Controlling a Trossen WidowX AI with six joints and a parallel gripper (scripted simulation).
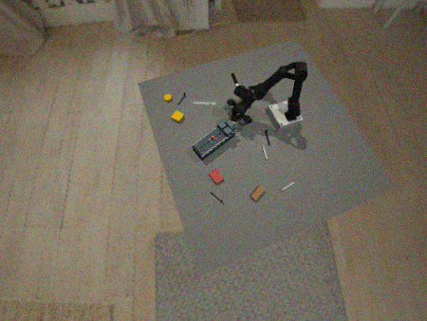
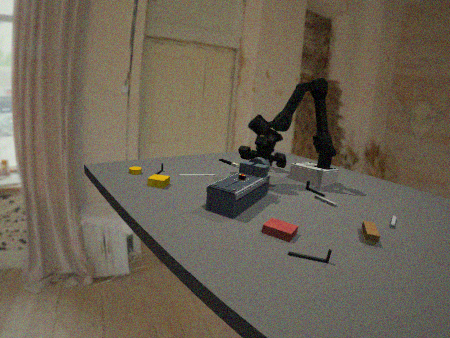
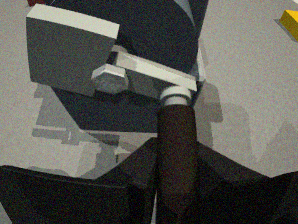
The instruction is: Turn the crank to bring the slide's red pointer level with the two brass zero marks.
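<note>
Now: the dark handle 2 cm behind my gripper tip, 1 cm to the right of it and 2 cm above it. Also, from my gripper tip: red pointer: 13 cm ahead, 10 cm to the left, 3 cm above; yellow block: 32 cm ahead, 13 cm to the right, 4 cm below; red block: 17 cm ahead, 31 cm to the left, 4 cm below.
</note>
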